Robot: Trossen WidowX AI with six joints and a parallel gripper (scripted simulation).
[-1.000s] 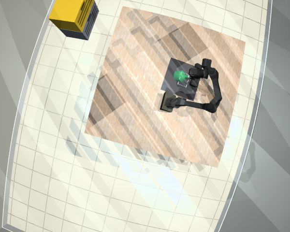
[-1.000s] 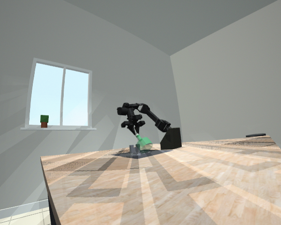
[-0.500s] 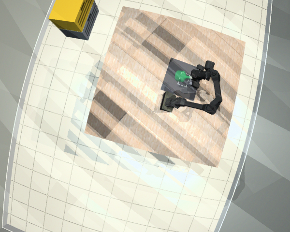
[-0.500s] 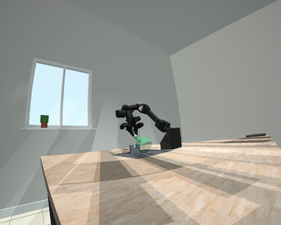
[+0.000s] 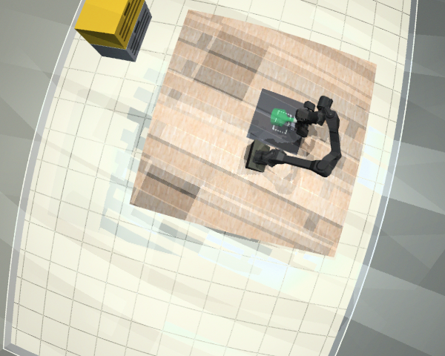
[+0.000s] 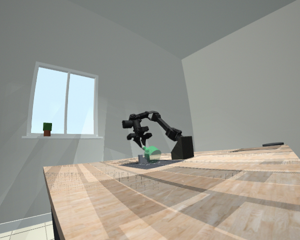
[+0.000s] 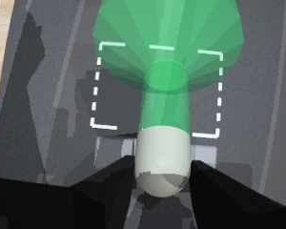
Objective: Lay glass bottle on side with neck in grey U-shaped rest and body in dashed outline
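The green glass bottle lies 4 cm to the left of my gripper tip and 2 cm below it. Also, from my gripper tip: dark mat (11 cm below, 7 cm to the left).
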